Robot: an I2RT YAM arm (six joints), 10 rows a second.
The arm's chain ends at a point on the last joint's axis. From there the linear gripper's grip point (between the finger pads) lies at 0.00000 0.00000 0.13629 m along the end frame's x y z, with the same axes.
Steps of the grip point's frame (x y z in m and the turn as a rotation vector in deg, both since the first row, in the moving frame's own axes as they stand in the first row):
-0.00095, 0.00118, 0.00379, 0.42, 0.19, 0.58
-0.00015, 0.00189, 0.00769, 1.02, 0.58, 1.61
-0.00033, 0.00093, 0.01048, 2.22, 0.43, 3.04
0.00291, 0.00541, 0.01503, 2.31, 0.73, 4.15
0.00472, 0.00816, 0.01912, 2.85, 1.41, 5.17
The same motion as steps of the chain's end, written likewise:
-0.00141, 0.00218, 0.00379, 0.42, 0.19, 0.58
-0.00156, 0.00430, 0.00772, 1.02, 0.58, 1.61
-0.00149, 0.00618, 0.01059, 2.22, 0.43, 3.04
0.00098, 0.01084, 0.01515, 2.31, 0.73, 4.15
0.00107, 0.01478, 0.01933, 2.85, 1.41, 5.17

